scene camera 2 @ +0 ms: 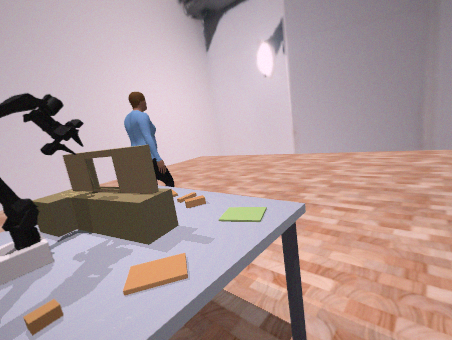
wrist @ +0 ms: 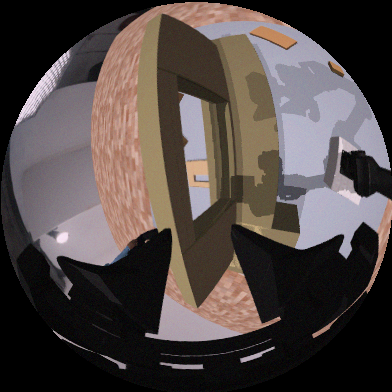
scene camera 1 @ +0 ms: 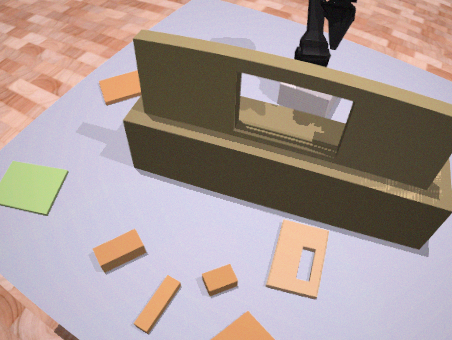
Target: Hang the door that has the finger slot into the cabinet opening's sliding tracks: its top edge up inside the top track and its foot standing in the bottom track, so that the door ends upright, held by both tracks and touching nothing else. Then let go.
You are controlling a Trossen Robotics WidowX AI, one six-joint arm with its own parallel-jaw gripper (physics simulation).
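Seen in the pictures: gripper, fingertip midpoint: [scene camera 2: 79,150] [wrist: 201,231] [scene camera 1: 332,48]; arm's base, origin of the base link: [scene camera 2: 27,243] [wrist: 347,164].
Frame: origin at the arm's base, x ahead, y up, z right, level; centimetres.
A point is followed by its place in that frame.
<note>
The door with the finger slot [scene camera 1: 287,255] @[x 48.4, y -6.5, z -14.8 cm] [wrist: 199,167] @[x 49.4, y -6.5, z -15.1 cm], pale orange, lies flat on the table in front of the cabinet [scene camera 1: 187,85] @[x 38.2, y 18.9, z 14.3 cm] [scene camera 2: 135,175] @[x 35.2, y 16.1, z 18.1 cm] [wrist: 192,47] @[x 34.6, y 20.1, z 14.4 cm]. In the wrist view it shows through the cabinet's opening. The olive cabinet has an upright panel with a rectangular opening, above a long base. Grooves run along the opening's lower side in scene camera 1; the top track is hard to make out. My gripper [scene camera 2: 77,149] @[x 26.4, y 29.1, z -8.9 cm] [wrist: 201,231] @[x 26.4, y 29.1, z -8.9 cm] is partly open and empty, above the cabinet's rear side, apart from the panel. In scene camera 1 it is partly cut off by the frame.
Orange blocks [scene camera 1: 120,250] @[x 65.2, y -4.4, z 15.3 cm] [scene camera 1: 157,304] @[x 70.6, y -5.9, z 2.8 cm] [scene camera 1: 220,279] @[x 60.2, y -4.9, z -5.3 cm] lie left of the door. A green plate [scene camera 1: 32,187] @[x 62.7, y -7.1, z 46.8 cm] [scene camera 2: 243,214] @[x 61.7, y -7.1, z 49.4 cm] lies farther left. An orange plate [scene camera 1: 120,87] @[x 22.0, y -6.6, z 50.0 cm] [scene camera 2: 157,273] @[x 18.6, y -6.5, z 50.6 cm] [wrist: 273,37] lies beyond the cabinet's end. The white arm base [scene camera 1: 304,100] @[x 4.7, y -2.9, z -1.4 cm] [scene camera 2: 25,262] @[x -2.6, y -4.0, z 6.3 cm] stands behind it.
</note>
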